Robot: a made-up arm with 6 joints.
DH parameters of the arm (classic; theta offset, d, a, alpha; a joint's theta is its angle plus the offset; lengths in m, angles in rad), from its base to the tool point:
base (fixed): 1.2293 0 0.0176 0
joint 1: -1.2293 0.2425 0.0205 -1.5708
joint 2: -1.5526 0 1.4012 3.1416
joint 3: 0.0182 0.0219 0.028 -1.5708
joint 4: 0 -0.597 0.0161 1.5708
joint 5: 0 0.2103 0.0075 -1.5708
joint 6: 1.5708 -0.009 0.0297 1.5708
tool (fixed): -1.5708 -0.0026 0 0
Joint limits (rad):
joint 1: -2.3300..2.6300
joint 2: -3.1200..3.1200
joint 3: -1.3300..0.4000
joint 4: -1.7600..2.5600
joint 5: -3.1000..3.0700
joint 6: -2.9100..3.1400
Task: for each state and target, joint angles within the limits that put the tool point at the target. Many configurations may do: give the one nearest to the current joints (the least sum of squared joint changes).
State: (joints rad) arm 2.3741 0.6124 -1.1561 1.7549 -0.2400 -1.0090
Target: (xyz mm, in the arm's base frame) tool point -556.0 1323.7 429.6
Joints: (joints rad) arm 1.9510 0.9535 -0.5717 1.6447 -0.2501 -1.0275
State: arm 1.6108 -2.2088 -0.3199 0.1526 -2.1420 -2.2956
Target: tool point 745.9 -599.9 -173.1
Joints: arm 2.1850 -2.4189 -0.8571 -0.0378 -2.1560 -2.2948
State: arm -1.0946 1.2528 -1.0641 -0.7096 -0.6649 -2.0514
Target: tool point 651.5 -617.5 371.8
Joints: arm -0.5421 1.0912 -1.0032 -0.7490 -0.6646 -2.0421
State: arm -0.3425 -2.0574 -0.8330 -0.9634 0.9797 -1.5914
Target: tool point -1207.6 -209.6 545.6
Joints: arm 0.0180 -1.7740 -0.3047 -0.7561 0.9463 -1.5836
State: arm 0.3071 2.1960 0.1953 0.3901 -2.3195 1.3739
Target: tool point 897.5 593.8 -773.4
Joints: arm 0.7797 1.9234 -0.3348 0.2428 -2.2991 1.3493
